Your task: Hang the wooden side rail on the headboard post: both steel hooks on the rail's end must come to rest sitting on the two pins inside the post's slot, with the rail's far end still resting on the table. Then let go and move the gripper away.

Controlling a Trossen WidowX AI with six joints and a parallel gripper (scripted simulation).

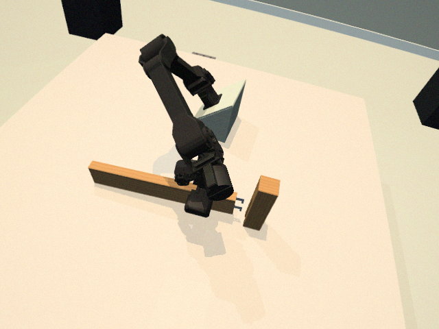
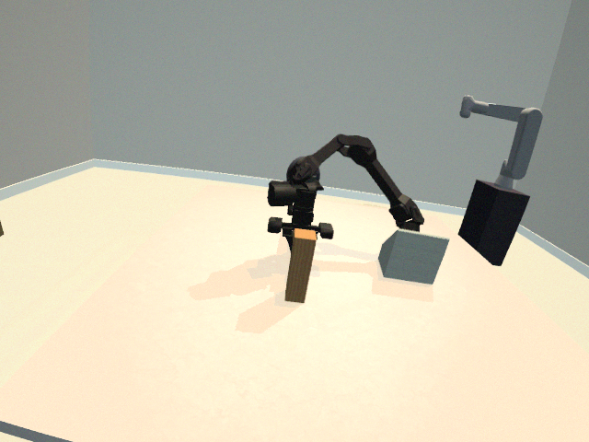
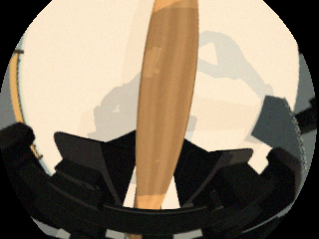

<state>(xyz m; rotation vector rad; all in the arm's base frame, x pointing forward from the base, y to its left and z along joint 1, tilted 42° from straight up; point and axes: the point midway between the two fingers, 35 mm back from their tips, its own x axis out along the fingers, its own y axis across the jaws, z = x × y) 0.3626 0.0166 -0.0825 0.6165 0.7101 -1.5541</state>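
The headboard post is 15 cm to the left of my gripper tip and 4 cm above it.
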